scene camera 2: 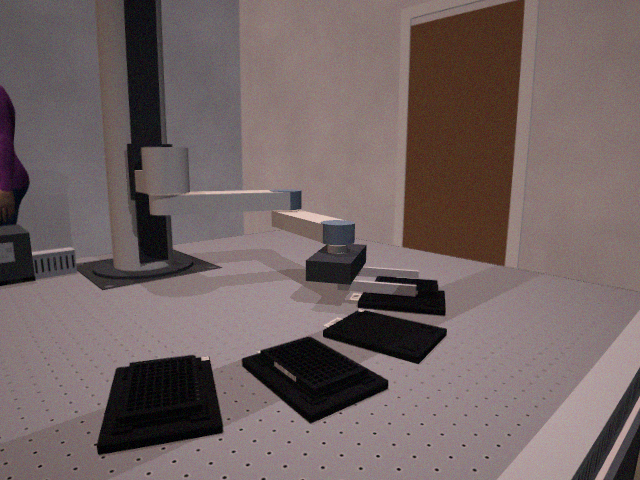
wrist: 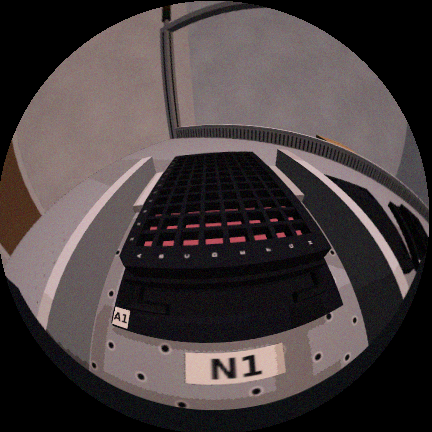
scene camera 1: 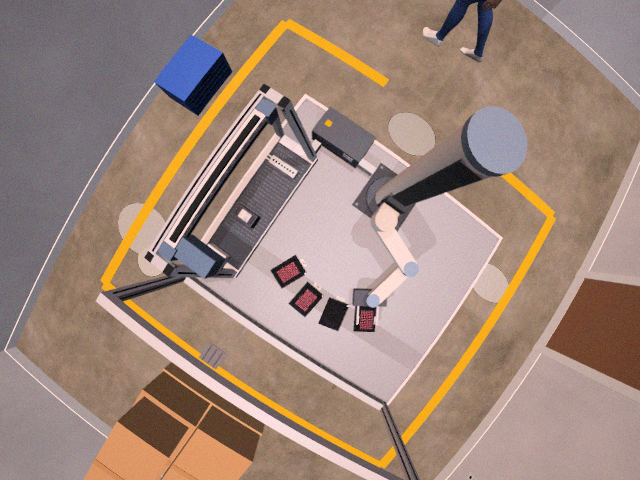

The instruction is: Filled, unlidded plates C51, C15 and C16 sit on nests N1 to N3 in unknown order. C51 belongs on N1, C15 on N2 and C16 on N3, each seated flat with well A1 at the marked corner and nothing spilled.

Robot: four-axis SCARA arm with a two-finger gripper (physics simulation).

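Frame: origin at the arm's base, x right, y ahead, z up, level; centimetres.
Where they show: gripper, fingertip midpoint: point(scene camera 2: 417, 282) point(wrist: 215, 159) point(scene camera 1: 366, 324); arm's base, origin of the base link: point(scene camera 2: 144, 270).
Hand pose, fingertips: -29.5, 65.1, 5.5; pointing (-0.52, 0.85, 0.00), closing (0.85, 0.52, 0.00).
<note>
Things, the pixels of their centre, and the offset from my fingertips, as dx, dy, dz. "*": a spot on its surface instead.
- black plate, body centre: point(wrist: 217, 185) point(scene camera 2: 405, 286) point(scene camera 1: 366, 319) +1.2, -1.9, -1.1
- nest's A1 tag, surface spot: point(wrist: 120, 317) * +0.9, -11.5, -3.0
- end plate, body centre: point(scene camera 2: 162, 387) point(scene camera 1: 288, 272) +52.2, +0.6, -2.3
- bare black nest, body centre: point(wrist: 368, 213) point(scene camera 2: 385, 332) point(scene camera 1: 333, 314) +17.7, +6.2, -3.4
- dark grey box, surface spot: point(scene camera 1: 343, 135) * +69.3, -76.0, +7.3
A black plate point(scene camera 1: 366, 321) point(scene camera 2: 429, 285) point(wrist: 215, 220) with red-filled wells is held low over the nest marked N1 point(scene camera 1: 356, 327) point(scene camera 2: 403, 304) point(wrist: 225, 312). It looks level, with letter A on the same side as the nest's A1 tag point(wrist: 120, 317). Whether it touches the nest is unclear, and its code does not show. My gripper point(scene camera 1: 367, 316) point(scene camera 2: 417, 282) point(wrist: 215, 159) is shut on this plate, one finger along each long side. Two more filled plates sit on nests: one plate point(scene camera 1: 306, 298) point(scene camera 2: 310, 364) and the end plate point(scene camera 1: 288, 270) point(scene camera 2: 162, 387). Their codes are unreadable.
A bare black nest point(scene camera 1: 333, 314) point(scene camera 2: 385, 334) lies between N1 and the other plates. The arm's column point(scene camera 1: 439, 170) point(scene camera 2: 118, 129) stands behind. A dark grey box point(scene camera 1: 343, 135) and a gantry machine point(scene camera 1: 211, 180) stand at the table's far side.
</note>
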